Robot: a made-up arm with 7 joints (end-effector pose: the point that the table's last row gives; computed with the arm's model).
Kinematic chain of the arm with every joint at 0, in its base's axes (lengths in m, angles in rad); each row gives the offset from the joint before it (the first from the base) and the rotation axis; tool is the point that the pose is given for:
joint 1: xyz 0 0 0.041 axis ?
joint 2: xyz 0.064 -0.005 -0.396 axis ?
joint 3: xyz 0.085 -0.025 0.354 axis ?
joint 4: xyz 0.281 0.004 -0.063 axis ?
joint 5: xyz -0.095 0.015 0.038 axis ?
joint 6: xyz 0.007 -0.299 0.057 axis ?
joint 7: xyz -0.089 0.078 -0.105 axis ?
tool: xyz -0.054 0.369 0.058
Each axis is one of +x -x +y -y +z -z.
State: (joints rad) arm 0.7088 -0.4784 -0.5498 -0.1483 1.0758 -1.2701 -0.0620
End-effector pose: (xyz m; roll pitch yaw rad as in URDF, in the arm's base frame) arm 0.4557 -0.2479 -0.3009 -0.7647 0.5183 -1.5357
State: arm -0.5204 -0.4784 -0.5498 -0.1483 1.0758 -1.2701 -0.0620
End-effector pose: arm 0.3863 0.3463 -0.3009 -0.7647 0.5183 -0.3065
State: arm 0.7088 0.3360 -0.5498 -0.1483 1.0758 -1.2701 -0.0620
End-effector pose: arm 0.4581 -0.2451 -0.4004 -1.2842 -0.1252 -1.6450
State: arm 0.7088 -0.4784 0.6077 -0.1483 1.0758 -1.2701 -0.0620
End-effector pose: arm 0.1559 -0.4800 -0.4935 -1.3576 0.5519 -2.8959
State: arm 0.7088 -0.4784 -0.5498 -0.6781 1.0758 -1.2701 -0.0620
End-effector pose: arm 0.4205 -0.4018 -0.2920 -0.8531 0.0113 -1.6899
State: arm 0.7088 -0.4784 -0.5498 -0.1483 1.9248 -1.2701 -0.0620
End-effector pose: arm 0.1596 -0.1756 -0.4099 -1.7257 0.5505 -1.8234
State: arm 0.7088 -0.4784 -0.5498 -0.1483 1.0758 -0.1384 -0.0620
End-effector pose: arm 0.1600 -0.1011 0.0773 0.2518 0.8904 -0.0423
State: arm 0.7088 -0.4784 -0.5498 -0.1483 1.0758 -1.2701 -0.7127
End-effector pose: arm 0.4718 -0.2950 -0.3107 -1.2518 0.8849 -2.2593
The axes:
joint 1: -z
joint 2: -x
joint 3: -z
joint 4: +x
joint 5: +y
joint 6: +z
joint 7: -y

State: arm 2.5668 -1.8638 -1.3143 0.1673 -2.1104 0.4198 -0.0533
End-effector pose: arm -0.2009 0.0745 -0.0687 2.5097 0.6150 1.6823
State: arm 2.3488 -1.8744 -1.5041 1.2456 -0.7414 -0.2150 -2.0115
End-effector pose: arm -0.5033 0.2300 -0.2640 -0.1427 -0.4255 0.6851
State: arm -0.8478 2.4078 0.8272 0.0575 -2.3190 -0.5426 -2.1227
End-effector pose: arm -0.0902 0.4212 -0.7437 -2.0714 -0.1456 1.4460
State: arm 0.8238 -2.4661 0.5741 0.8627 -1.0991 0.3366 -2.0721
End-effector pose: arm 0.0705 -0.4301 -0.5775 3.0434 -0.6090 -0.4314
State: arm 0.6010 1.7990 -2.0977 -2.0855 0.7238 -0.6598 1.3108
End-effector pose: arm 0.2327 0.0040 -0.6783 -0.7494 0.3501 2.7954
